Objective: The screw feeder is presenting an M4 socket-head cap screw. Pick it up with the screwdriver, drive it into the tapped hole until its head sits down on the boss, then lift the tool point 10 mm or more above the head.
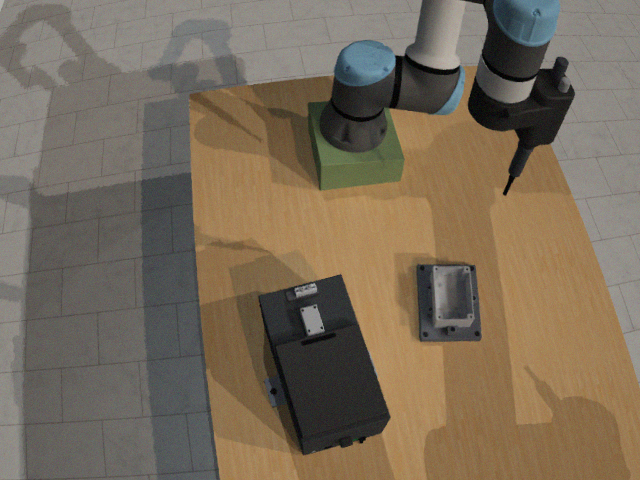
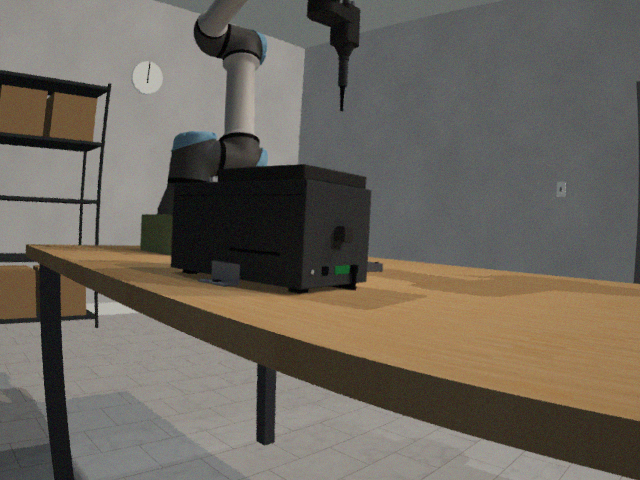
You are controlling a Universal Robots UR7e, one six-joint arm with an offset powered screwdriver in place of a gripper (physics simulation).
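Note:
The powered screwdriver (image 1: 505,193) (image 2: 341,109) hangs from the arm with its thin black bit pointing down, high above the table and well apart from feeder and housing. The bit's tip is too small to tell whether a screw is on it. The black screw feeder (image 1: 330,387) (image 2: 242,227) stands on the table. A light plate (image 1: 311,319) and a small metallic part (image 1: 305,290) sit at its low end; no single screw can be made out there. An open light-grey housing (image 1: 437,299) sits on a dark base plate (image 1: 424,330); its holes are tiny and their contents cannot be told.
The arm's green pedestal (image 1: 361,171) (image 2: 156,233) stands at the back of the wooden table (image 1: 248,217) (image 2: 465,330). A small grey bracket (image 1: 272,391) (image 2: 225,272) is beside the feeder. A shelf rack (image 2: 102,134) with boxes stands behind.

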